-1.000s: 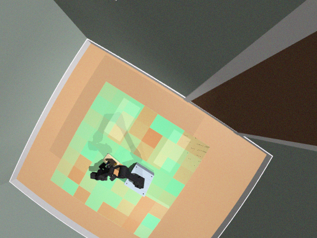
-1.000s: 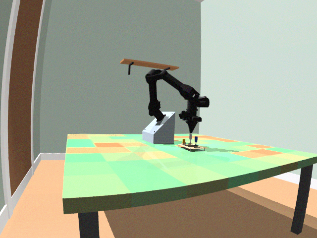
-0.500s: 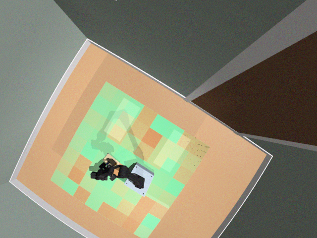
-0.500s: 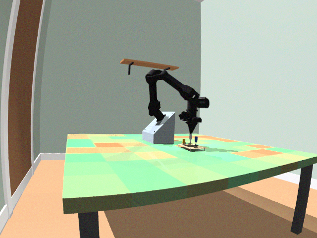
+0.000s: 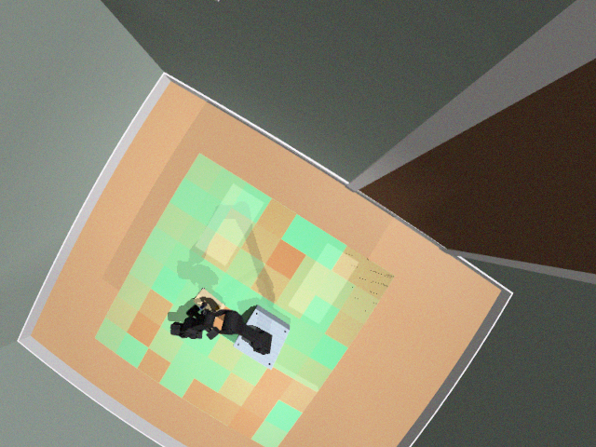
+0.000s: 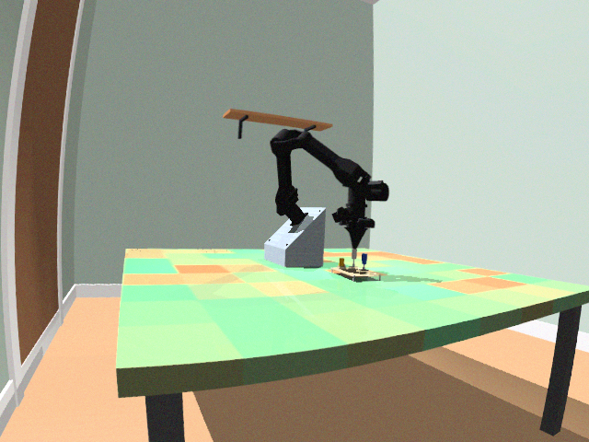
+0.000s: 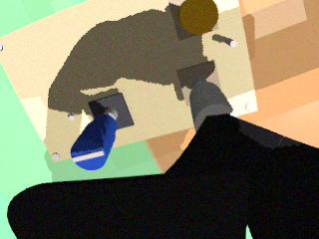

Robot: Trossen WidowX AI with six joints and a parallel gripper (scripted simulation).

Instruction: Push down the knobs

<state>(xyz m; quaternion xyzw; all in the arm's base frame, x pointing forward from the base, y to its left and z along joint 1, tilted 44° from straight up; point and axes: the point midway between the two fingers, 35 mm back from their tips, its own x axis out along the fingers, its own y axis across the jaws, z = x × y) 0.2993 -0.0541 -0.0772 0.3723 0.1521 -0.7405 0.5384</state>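
Right now my gripper tip is 1 cm above the white knob. Also, from my gripper tip: blue knob 6 cm ahead, 2 cm below, 1 cm to the right.
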